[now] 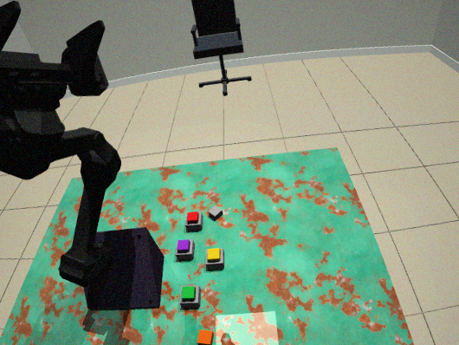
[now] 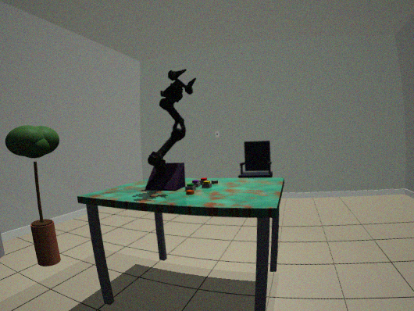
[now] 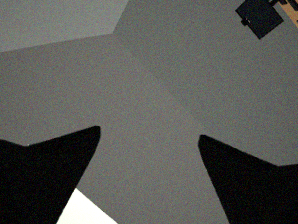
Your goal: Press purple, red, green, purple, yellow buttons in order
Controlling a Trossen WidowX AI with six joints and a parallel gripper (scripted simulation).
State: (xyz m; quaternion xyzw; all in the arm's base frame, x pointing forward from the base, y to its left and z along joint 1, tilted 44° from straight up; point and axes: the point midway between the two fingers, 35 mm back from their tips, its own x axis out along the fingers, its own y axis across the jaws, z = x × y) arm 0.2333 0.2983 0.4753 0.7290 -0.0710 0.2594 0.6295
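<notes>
Now: the purple button 70 mm behind my gripper tip, 180 mm to the left of it and 640 mm below it. Round my gripper tip: yellow button (20 mm ahead, 140 mm to the left, 640 mm below); then green button (50 mm behind, 30 mm to the left, 640 mm below); then orange block (10 mm behind, 80 mm to the right, 670 mm below).
</notes>
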